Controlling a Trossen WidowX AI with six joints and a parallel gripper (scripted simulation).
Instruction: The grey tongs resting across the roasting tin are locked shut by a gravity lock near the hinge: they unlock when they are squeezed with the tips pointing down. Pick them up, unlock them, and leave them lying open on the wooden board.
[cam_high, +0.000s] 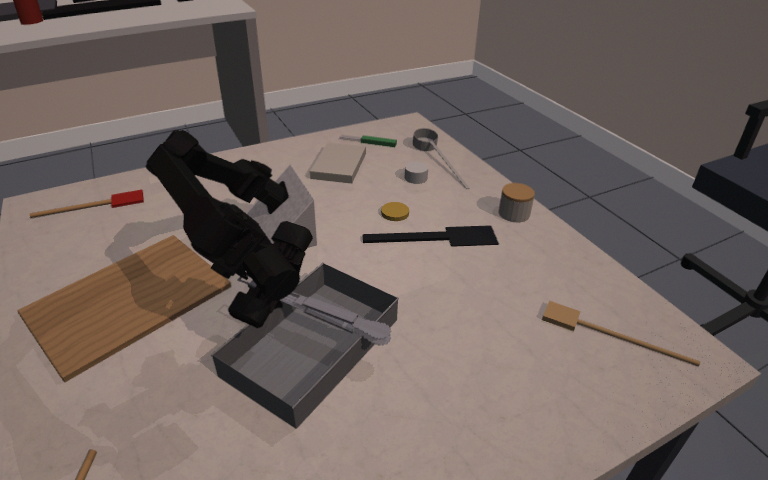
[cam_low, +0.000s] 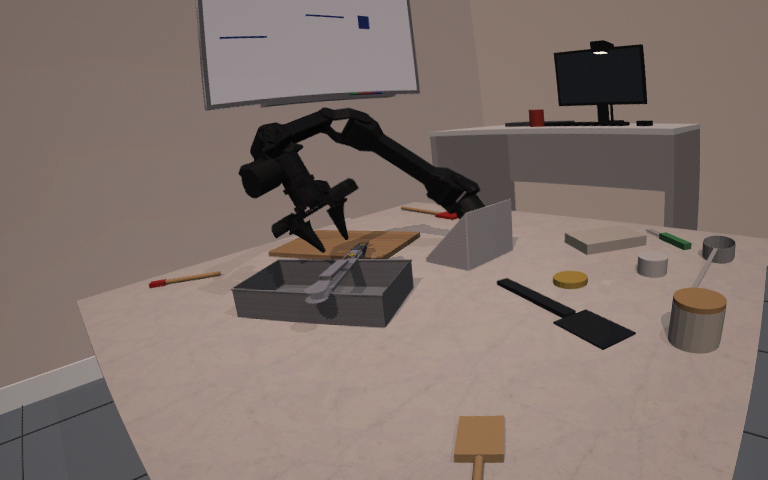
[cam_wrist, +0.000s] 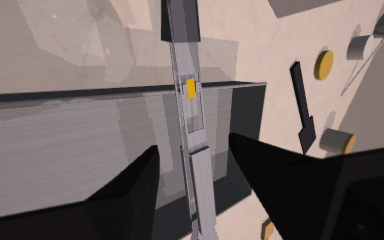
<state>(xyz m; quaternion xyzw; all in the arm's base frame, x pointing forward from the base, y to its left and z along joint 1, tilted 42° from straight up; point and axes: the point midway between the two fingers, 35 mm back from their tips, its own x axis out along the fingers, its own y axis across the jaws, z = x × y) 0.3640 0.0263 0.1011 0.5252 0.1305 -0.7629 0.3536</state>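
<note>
The yellow lock piece is 40 mm behind my gripper tip, 10 mm to the right of it and 30 mm below it. From my gripper tip the other things lie so: wooden board: 180 mm behind, 310 mm to the right, 90 mm below; roasting tin: 50 mm ahead, 30 mm to the left, 70 mm below; black spatula: 200 mm behind, 390 mm to the left, 100 mm below.
</note>
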